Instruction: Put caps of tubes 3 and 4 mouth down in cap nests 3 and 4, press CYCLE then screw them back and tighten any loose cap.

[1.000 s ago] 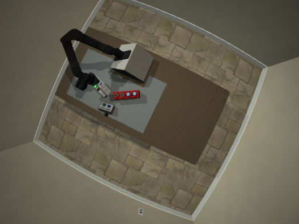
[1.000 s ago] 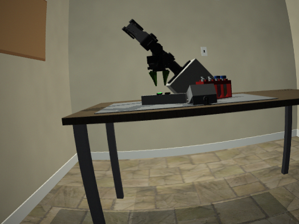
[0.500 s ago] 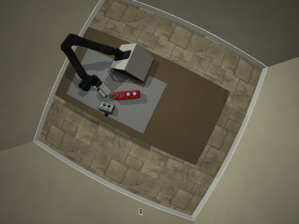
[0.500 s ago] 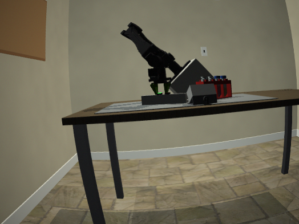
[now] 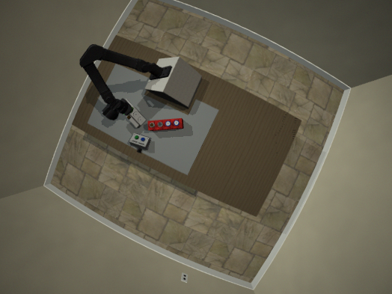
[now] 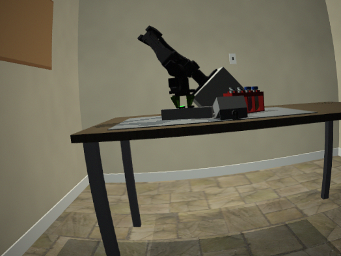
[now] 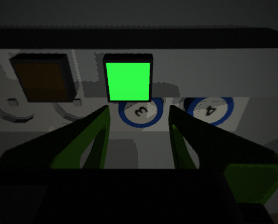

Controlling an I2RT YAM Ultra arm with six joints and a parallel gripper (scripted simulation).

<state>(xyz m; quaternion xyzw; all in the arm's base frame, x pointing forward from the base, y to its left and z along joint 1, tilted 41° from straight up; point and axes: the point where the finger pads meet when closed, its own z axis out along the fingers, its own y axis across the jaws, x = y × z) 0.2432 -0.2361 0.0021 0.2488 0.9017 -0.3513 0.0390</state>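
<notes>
The cap 3 is 2 cm below my hand. Round my hand: blue key: 17 cm to the left, 17 cm ahead, 4 cm above; cap 4: 5 cm to the right, 3 cm behind, 2 cm below; green key: 17 cm ahead, 12 cm to the left, 4 cm above.
</notes>
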